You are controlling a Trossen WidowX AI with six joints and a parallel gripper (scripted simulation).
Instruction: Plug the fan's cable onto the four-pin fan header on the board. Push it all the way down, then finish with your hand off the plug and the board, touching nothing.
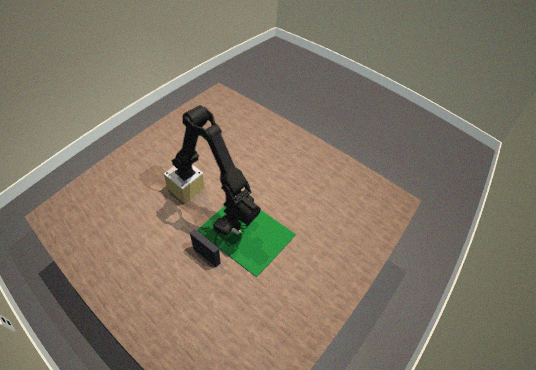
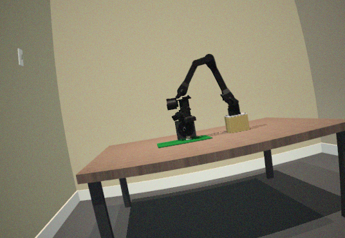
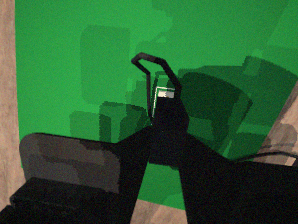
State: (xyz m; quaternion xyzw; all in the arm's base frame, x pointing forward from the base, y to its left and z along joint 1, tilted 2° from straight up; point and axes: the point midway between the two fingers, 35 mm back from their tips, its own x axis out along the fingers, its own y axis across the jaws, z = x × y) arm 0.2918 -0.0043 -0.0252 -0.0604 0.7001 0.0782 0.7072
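Now: the white four-pin header 1 cm ahead of my gripper tip and 4 cm below it. Round my gripper tip: green board (4 cm ahead, 3 cm to the left, 5 cm below); dark plug (1 cm ahead, 1 cm above); black fan (1 cm ahead, 15 cm to the right, 2 cm above).
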